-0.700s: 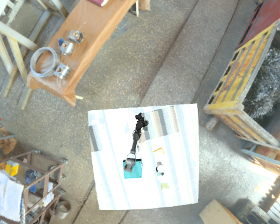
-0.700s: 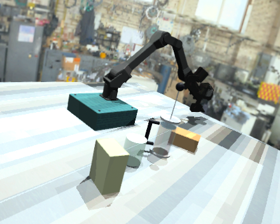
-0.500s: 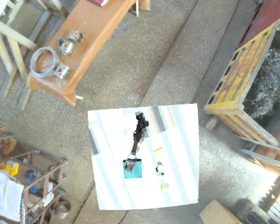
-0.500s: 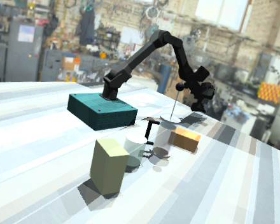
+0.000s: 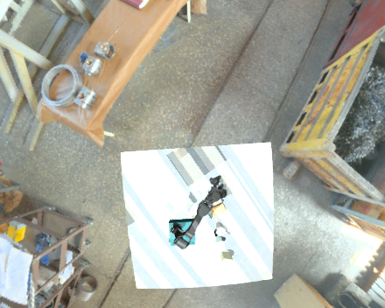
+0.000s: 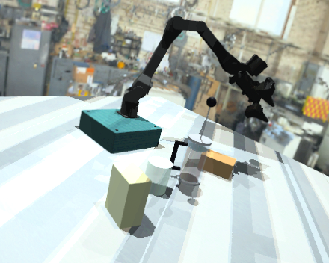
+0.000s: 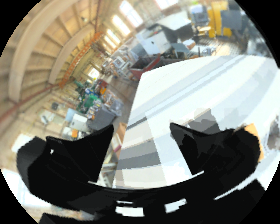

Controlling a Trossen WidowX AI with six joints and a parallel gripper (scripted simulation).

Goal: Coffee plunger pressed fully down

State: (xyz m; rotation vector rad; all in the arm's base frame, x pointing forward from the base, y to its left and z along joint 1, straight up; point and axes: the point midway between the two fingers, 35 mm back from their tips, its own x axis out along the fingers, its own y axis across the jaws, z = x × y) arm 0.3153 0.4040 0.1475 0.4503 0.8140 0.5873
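Right now my gripper tip is 10 mm short of the coffee press, 440 mm to the left of it and 80 mm above it. Also, from my gripper tip: orange block 10 mm ahead, 280 mm to the right, 170 mm below.
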